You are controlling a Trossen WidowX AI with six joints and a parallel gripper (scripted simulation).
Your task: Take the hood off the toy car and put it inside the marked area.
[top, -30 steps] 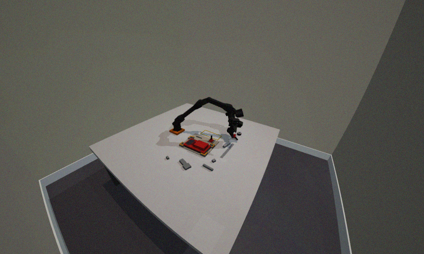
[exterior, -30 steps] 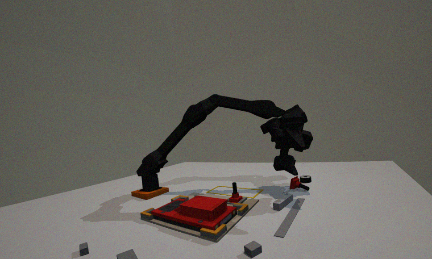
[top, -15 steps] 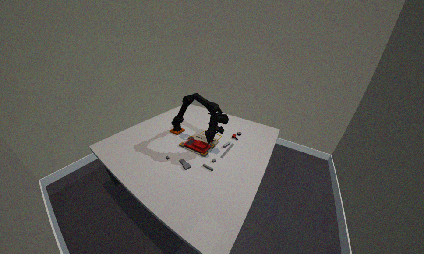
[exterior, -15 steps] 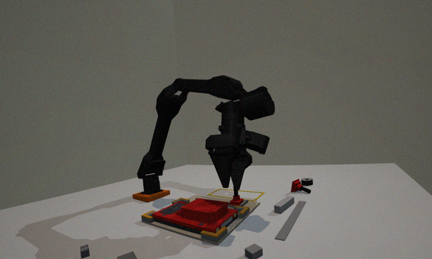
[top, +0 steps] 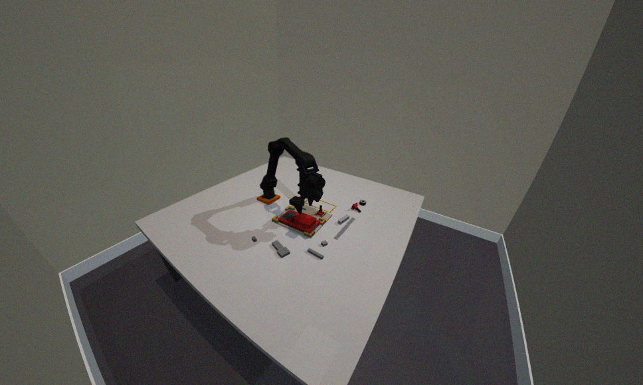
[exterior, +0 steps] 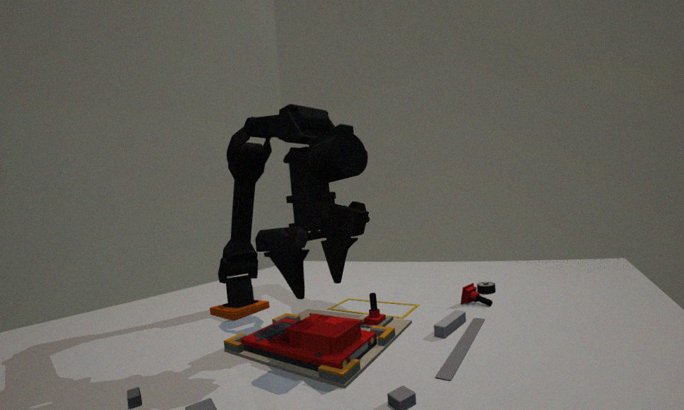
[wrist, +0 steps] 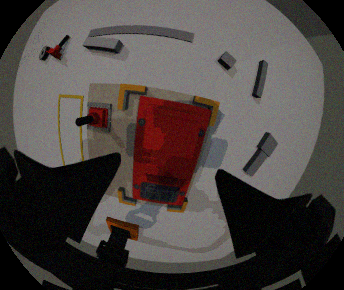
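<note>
My gripper tip is 6 cm above the hood. From my gripper tip the other things lie so: long grey strip (18 cm ahead, 10 cm to the left, 10 cm below).
</note>
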